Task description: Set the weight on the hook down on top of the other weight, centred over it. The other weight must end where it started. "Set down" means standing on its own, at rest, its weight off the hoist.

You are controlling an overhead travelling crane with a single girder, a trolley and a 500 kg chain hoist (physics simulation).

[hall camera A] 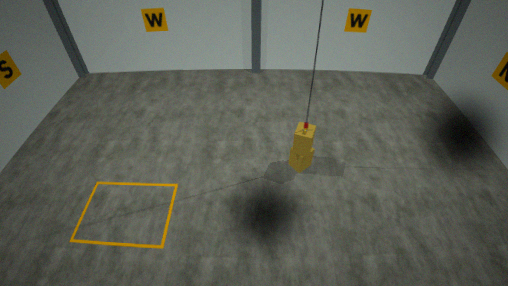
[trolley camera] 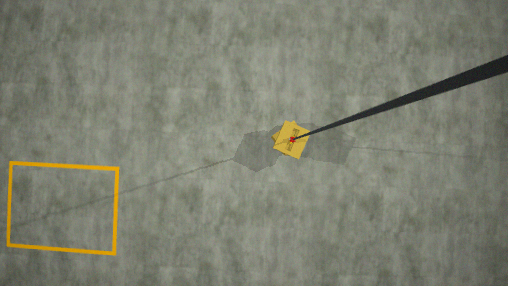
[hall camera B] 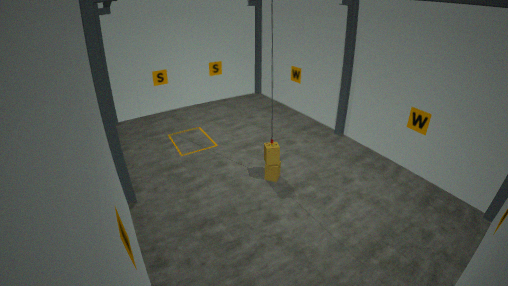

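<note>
My hook [hall camera A: 306, 125] [hall camera B: 272, 141] [trolley camera: 292, 139], a small red block on the chain, holds the upper yellow weight [hall camera A: 304, 136] [hall camera B: 272, 154] [trolley camera: 298, 149]. The other yellow weight [hall camera A: 301, 161] [hall camera B: 272, 173] [trolley camera: 275, 137] stands on the floor directly below it. The upper weight overlaps it in all three views and hides most of its top. The two are turned differently. In the trolley view, corners of the lower weight stick out at the left and lower left. Whether the weights touch or a small gap is between them, I cannot tell. The chain looks straight.
An orange outlined square [hall camera A: 124, 183] [hall camera B: 174, 146] [trolley camera: 117, 210] is marked on the floor, to the left of the weights in all views. Shadows of the weights and chain lie on the floor. Walls with lettered signs and grey columns [hall camera A: 256, 35] [hall camera B: 348, 70] bound the hall.
</note>
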